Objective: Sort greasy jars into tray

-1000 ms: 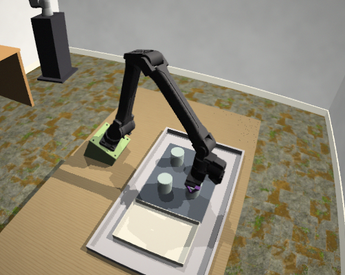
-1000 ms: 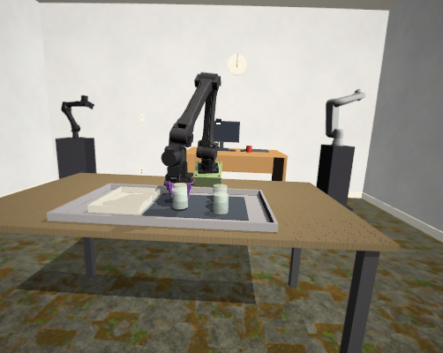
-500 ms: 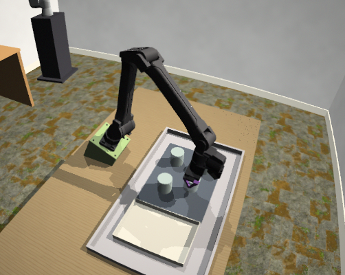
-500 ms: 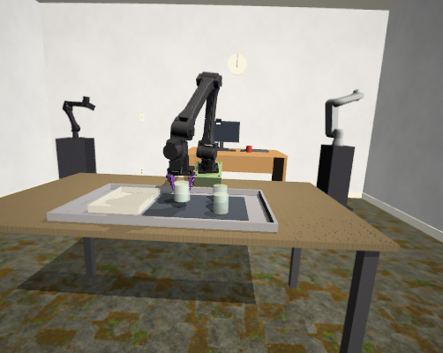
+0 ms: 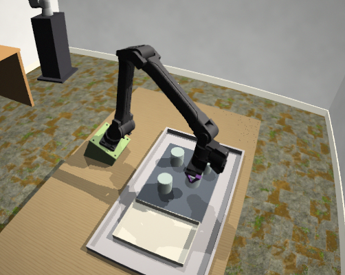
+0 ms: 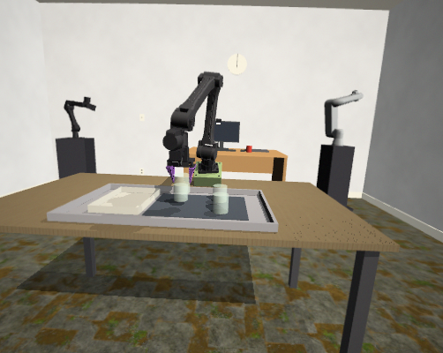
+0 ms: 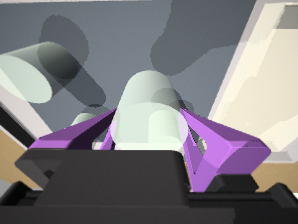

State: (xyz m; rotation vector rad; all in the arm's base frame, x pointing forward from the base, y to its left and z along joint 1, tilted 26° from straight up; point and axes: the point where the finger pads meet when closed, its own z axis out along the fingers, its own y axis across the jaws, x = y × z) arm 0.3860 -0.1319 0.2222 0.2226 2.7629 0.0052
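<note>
Now: hand 24 cm to the left of the cream tray, 11 cm above it and 10 cm past it. Round my hand: rimmed steel table top: 12 cm below, 5 cm behind, 3 cm to the right; then dark grey drying mat: 12 cm below, 8 cm to the left, 5 cm behind.
</note>
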